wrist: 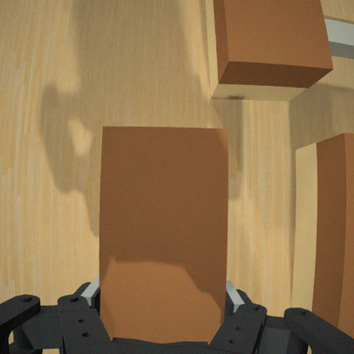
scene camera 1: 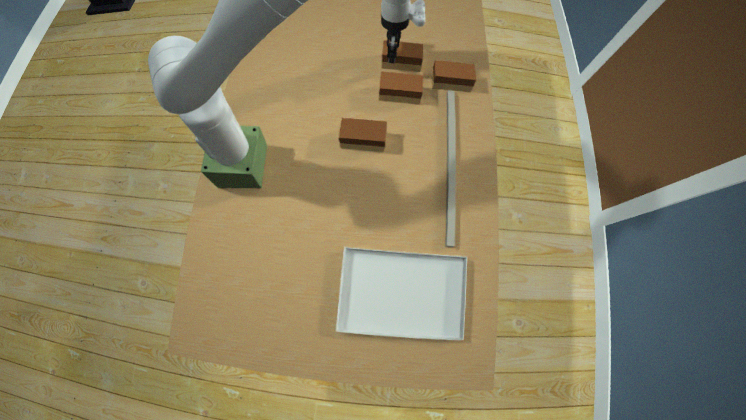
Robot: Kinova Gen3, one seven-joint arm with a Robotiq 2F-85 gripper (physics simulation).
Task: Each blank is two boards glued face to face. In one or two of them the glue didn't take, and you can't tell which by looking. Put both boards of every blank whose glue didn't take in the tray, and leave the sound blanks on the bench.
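Note:
My gripper is shut on a blank at the far end of the bench, its fingers against both long sides. This held blank shows its brown top in the wrist view; whether its underside touches the bench is unclear. A second blank lies beside it, nearer the tray. A third blank lies to the right. Both show a brown board on a pale board. A fourth blank lies nearer the middle. The white tray at the near end is empty.
A long grey strip lies along the right side of the bench, between the third blank and the tray. The arm's green base stands at the left edge. The arm reaches over the far left part of the bench.

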